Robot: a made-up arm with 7 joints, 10 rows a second.
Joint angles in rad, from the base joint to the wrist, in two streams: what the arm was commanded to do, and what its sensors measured. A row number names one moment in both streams.
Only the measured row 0 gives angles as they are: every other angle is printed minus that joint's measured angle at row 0.
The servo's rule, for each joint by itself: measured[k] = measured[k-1] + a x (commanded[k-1-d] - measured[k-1]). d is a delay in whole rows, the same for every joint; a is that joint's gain. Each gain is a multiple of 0.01, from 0.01 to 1. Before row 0 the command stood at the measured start. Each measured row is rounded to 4 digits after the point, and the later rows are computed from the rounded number. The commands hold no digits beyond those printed.
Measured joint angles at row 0:
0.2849 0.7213 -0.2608 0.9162 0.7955 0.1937 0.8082
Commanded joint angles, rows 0 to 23:
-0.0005 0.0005 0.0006 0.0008 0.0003 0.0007 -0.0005
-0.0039 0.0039 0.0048 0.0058 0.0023 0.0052 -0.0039
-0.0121 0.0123 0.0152 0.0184 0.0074 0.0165 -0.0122
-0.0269 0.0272 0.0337 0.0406 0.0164 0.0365 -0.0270
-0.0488 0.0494 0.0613 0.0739 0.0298 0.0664 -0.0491
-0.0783 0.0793 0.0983 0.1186 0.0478 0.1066 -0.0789
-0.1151 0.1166 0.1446 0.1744 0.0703 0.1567 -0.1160
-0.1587 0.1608 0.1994 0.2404 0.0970 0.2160 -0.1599
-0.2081 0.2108 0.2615 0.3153 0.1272 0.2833 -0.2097
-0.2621 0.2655 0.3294 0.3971 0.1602 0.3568 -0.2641
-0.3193 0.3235 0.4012 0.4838 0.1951 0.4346 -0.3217
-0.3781 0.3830 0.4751 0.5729 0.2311 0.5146 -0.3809
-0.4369 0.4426 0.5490 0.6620 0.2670 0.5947 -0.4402
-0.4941 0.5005 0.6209 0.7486 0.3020 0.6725 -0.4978
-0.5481 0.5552 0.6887 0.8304 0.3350 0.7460 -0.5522
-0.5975 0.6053 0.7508 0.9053 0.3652 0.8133 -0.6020
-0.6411 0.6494 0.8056 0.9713 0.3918 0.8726 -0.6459
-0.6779 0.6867 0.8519 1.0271 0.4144 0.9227 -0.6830
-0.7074 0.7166 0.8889 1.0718 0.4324 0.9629 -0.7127
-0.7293 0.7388 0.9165 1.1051 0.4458 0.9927 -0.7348
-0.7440 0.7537 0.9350 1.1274 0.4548 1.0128 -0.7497
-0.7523 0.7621 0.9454 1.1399 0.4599 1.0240 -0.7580
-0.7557 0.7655 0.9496 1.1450 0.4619 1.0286 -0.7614
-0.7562 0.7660 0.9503 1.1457 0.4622 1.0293 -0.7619
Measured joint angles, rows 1 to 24:
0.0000 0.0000 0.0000 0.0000 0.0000 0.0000 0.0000
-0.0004 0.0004 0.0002 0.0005 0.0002 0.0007 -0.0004
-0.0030 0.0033 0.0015 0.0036 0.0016 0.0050 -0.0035
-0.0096 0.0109 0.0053 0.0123 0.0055 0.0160 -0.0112
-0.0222 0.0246 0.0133 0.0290 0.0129 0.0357 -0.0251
-0.0416 0.0454 0.0267 0.0555 0.0244 0.0652 -0.0462
-0.0684 0.0739 0.0467 0.0927 0.0403 0.1049 -0.0750
-0.1025 0.1098 0.0741 0.1409 0.0607 0.1546 -0.1111
-0.1435 0.1526 0.1092 0.1996 0.0854 0.2135 -0.1540
-0.1907 0.2015 0.1518 0.2679 0.1138 0.2805 -0.2030
-0.2428 0.2553 0.2015 0.3441 0.1454 0.3537 -0.2568
-0.2986 0.3126 0.2574 0.4265 0.1792 0.4314 -0.3139
-0.3566 0.3717 0.3184 0.5129 0.2145 0.5113 -0.3729
-0.4152 0.4313 0.3830 0.6009 0.2502 0.5914 -0.4321
-0.4728 0.4894 0.4496 0.6880 0.2854 0.6693 -0.4899
-0.5278 0.5447 0.5165 0.7720 0.3191 0.7429 -0.5447
-0.5787 0.5956 0.5821 0.8506 0.3504 0.8105 -0.5951
-0.6243 0.6408 0.6447 0.9218 0.3786 0.8701 -0.6398
-0.6634 0.6794 0.7027 0.9839 0.4029 0.9206 -0.6778
-0.6955 0.7106 0.7548 1.0358 0.4230 0.9612 -0.7085
-0.7202 0.7343 0.8001 1.0767 0.4385 0.9914 -0.7316
-0.7376 0.7506 0.8379 1.1066 0.4496 1.0119 -0.7475
-0.7483 0.7603 0.8680 1.1262 0.4566 1.0235 -0.7567
-0.7537 0.7647 0.8908 1.1373 0.4602 1.0284 -0.7608
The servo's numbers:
d 1
a 0.73 0.84 0.28 0.59 0.68 0.96 0.88

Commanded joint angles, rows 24 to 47:
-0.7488 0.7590 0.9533 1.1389 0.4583 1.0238 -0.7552
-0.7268 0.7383 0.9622 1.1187 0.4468 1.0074 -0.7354
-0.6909 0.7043 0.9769 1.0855 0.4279 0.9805 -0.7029
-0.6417 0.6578 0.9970 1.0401 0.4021 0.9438 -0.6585
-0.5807 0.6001 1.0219 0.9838 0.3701 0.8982 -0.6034
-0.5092 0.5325 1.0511 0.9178 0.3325 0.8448 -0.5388
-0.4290 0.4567 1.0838 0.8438 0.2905 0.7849 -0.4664
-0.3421 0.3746 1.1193 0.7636 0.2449 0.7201 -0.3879
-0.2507 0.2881 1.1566 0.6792 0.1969 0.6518 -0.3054
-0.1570 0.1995 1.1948 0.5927 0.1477 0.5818 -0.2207
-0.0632 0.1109 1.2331 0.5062 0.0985 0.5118 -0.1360
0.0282 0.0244 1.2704 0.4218 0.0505 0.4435 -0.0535
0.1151 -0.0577 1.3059 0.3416 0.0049 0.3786 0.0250
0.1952 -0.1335 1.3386 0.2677 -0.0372 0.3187 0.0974
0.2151 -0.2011 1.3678 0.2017 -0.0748 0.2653 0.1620
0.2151 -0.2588 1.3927 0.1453 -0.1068 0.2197 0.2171
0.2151 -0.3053 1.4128 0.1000 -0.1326 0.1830 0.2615
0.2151 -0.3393 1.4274 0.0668 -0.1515 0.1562 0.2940
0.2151 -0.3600 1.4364 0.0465 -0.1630 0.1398 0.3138
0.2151 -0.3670 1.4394 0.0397 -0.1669 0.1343 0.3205
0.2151 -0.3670 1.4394 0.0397 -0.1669 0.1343 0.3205
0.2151 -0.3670 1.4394 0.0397 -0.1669 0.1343 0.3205
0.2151 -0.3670 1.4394 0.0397 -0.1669 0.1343 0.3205
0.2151 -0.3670 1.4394 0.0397 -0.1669 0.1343 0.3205
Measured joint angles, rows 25 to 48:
-0.7555 0.7658 0.9075 1.1423 0.4616 1.0293 -0.7618
-0.7506 0.7601 0.9203 1.1403 0.4594 1.0240 -0.7560
-0.7332 0.7418 0.9320 1.1276 0.4508 1.0081 -0.7379
-0.7023 0.7103 0.9446 1.1028 0.4352 0.9816 -0.7071
-0.6581 0.6662 0.9593 1.0658 0.4127 0.9453 -0.6643
-0.6016 0.6107 0.9768 1.0174 0.3837 0.9001 -0.6107
-0.5341 0.5450 0.9976 0.9586 0.3489 0.8470 -0.5474
-0.4574 0.4708 1.0217 0.8909 0.3092 0.7874 -0.4761
-0.3732 0.3900 1.0490 0.8158 0.2655 0.7228 -0.3985
-0.2838 0.3044 1.0791 0.7352 0.2189 0.6546 -0.3166
-0.1912 0.2163 1.1115 0.6511 0.1705 0.5847 -0.2322
-0.0978 0.1278 1.1455 0.5656 0.1215 0.5147 -0.1475
-0.0058 0.0409 1.1805 0.4808 0.0732 0.4463 -0.0648
0.0825 -0.0419 1.2156 0.3987 0.0268 0.3813 0.0142
0.1648 -0.1188 1.2500 0.3214 -0.0167 0.3212 0.0874
0.2015 -0.1879 1.2830 0.2508 -0.0562 0.2675 0.1530
0.2114 -0.2475 1.3137 0.1886 -0.0906 0.2216 0.2094
0.2141 -0.2961 1.3414 0.1363 -0.1192 0.1845 0.2552
0.2148 -0.3324 1.3655 0.0953 -0.1412 0.1573 0.2893
0.2150 -0.3556 1.3854 0.0665 -0.1560 0.1405 0.3109
0.2151 -0.3652 1.4005 0.0507 -0.1634 0.1345 0.3193
0.2151 -0.3667 1.4114 0.0442 -0.1658 0.1343 0.3204
0.2151 -0.3670 1.4192 0.0415 -0.1665 0.1343 0.3205
0.2151 -0.3670 1.4249 0.0404 -0.1668 0.1343 0.3205

